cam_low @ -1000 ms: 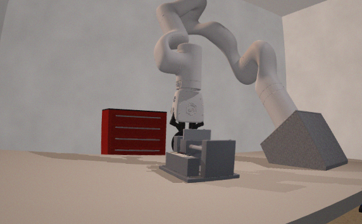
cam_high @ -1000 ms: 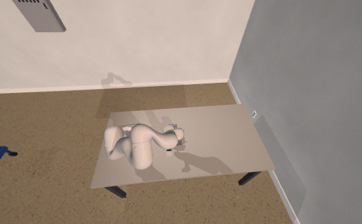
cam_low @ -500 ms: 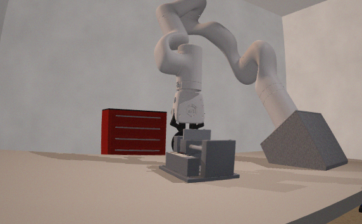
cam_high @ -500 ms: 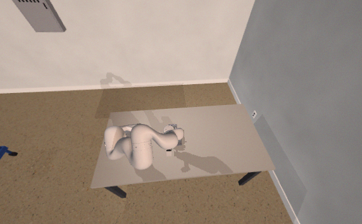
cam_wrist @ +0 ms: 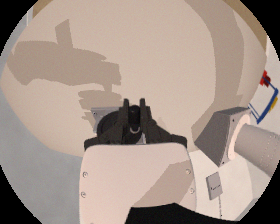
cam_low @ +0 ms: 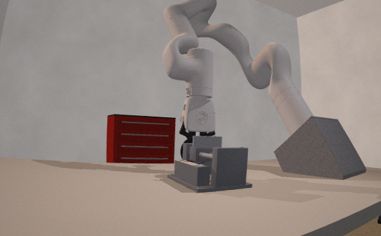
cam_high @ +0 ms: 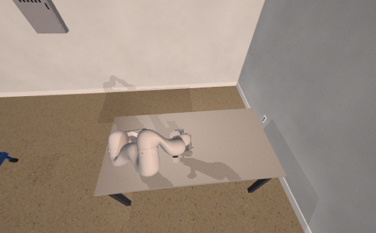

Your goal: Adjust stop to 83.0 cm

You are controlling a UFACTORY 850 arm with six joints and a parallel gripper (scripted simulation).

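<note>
Now: hand 1 cm short of the handwheel and 2 cm to the right of it.
</note>
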